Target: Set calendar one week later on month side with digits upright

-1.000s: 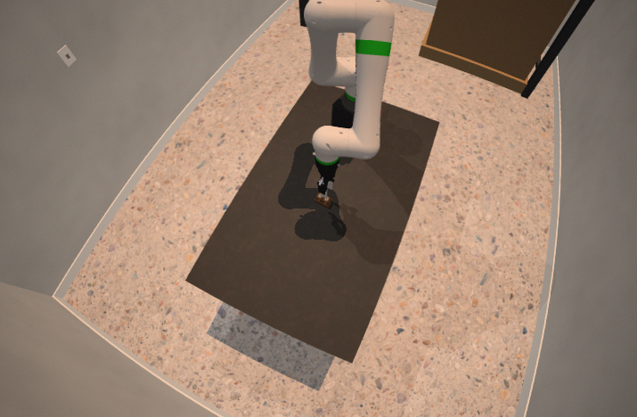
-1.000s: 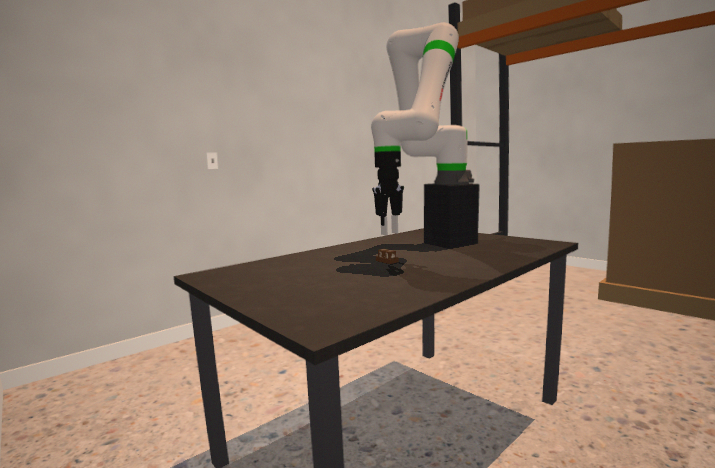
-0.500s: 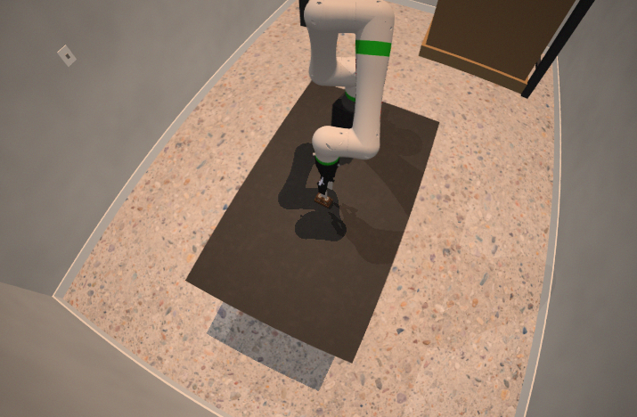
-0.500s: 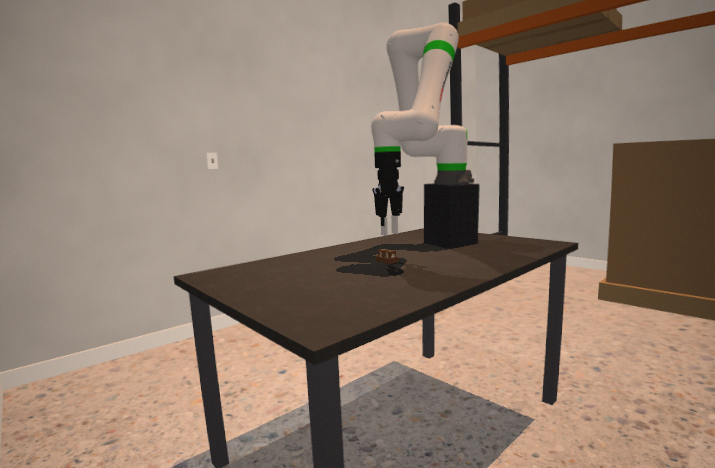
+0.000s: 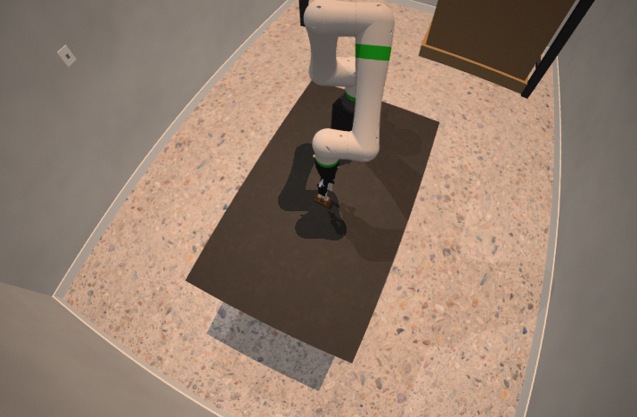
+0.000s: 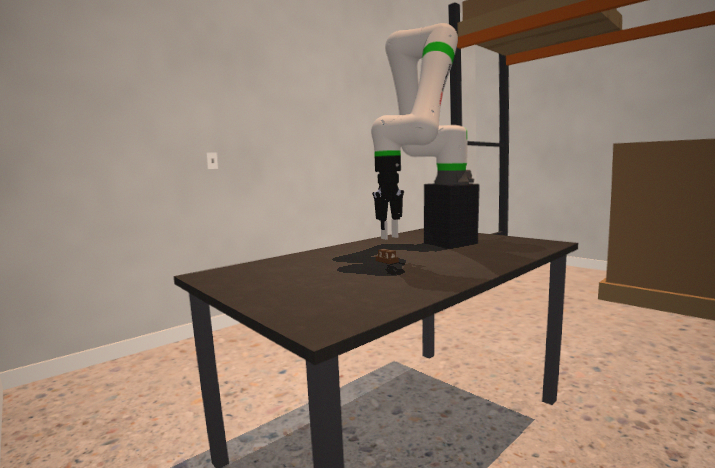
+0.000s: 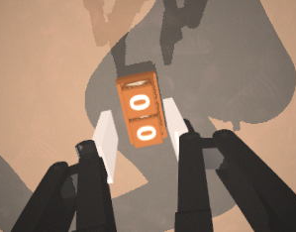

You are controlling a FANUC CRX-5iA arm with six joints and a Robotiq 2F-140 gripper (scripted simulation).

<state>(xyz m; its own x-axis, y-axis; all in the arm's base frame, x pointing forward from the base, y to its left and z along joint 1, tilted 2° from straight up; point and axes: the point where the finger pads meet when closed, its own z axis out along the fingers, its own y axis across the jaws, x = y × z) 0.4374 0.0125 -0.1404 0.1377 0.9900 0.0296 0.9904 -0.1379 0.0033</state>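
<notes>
Now: hand 11 cm above the brown tray and 2 cm to the left of it.
</notes>
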